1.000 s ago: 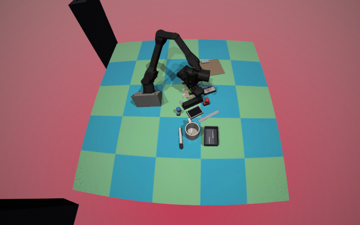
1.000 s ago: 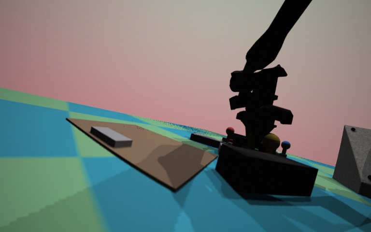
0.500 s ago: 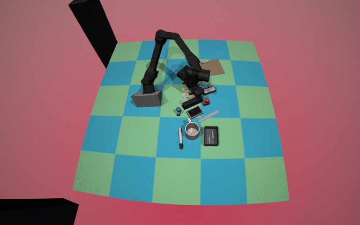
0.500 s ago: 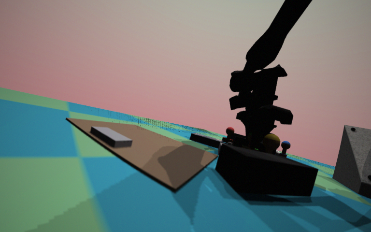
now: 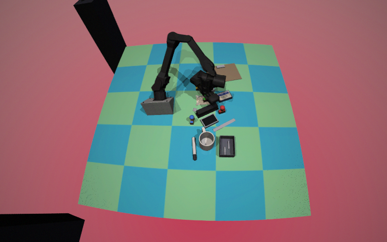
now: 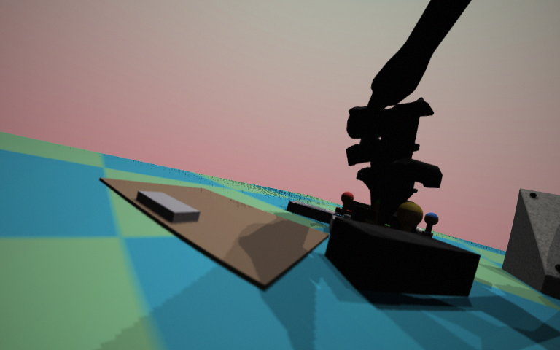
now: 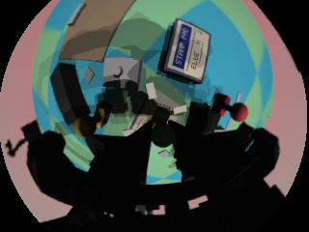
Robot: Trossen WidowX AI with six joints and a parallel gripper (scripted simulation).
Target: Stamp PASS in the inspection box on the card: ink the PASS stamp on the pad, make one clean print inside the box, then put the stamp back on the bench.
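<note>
The green stamp lies right at my gripper tip. Round my gripper tip: black bar: 1 cm ahead, 8 cm to the right, 1 cm below; then cream card: 1 cm behind, 2 cm below; then grey cube: 2 cm ahead, 9 cm to the left.
</note>
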